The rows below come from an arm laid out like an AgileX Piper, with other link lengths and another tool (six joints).
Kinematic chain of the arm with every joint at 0, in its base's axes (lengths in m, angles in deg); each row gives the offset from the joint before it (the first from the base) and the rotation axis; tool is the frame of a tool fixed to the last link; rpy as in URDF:
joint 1: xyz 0 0 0.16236 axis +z
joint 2: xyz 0 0 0 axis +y
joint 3: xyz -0.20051 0 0.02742 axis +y
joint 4: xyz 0.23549 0 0.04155 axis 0.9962 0 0.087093
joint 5: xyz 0 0 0 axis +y
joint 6: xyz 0.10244 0 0.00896 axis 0.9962 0 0.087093
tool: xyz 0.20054 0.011 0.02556 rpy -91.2 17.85 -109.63
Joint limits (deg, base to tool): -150..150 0..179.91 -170..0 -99.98..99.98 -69.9..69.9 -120..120
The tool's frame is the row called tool.
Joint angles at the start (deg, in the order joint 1, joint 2, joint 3, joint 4, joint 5, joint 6):
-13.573, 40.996, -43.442, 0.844, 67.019, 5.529
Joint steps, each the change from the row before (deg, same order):
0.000, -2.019, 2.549, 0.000, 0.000, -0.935
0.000, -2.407, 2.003, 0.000, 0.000, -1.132
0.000, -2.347, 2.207, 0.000, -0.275, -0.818
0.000, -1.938, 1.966, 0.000, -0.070, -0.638
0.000, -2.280, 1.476, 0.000, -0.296, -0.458
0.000, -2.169, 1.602, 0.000, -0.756, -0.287
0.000, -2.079, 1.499, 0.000, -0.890, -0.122
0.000, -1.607, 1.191, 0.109, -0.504, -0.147
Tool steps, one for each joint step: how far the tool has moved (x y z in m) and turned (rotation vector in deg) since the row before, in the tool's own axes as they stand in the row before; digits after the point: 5 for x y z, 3 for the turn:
0.00258, 0.00984, 0.00482, -0.139, 0.204, -1.040
0.00173, 0.00541, 0.00113, 0.745, -0.148, -0.938
0.00124, 0.00536, 0.00230, 0.648, -0.144, -0.635
0.00125, 0.00606, 0.00286, 0.257, -0.014, -0.585
0.00039, 0.00074, -0.00051, 1.137, -0.362, -0.081
-0.00029, -0.00056, 0.00019, 1.277, -0.425, 0.156
-0.00059, -0.00170, -0.00003, 1.353, -0.467, 0.359
-0.00065, -0.00006, 0.00014, 0.827, -0.384, 0.191

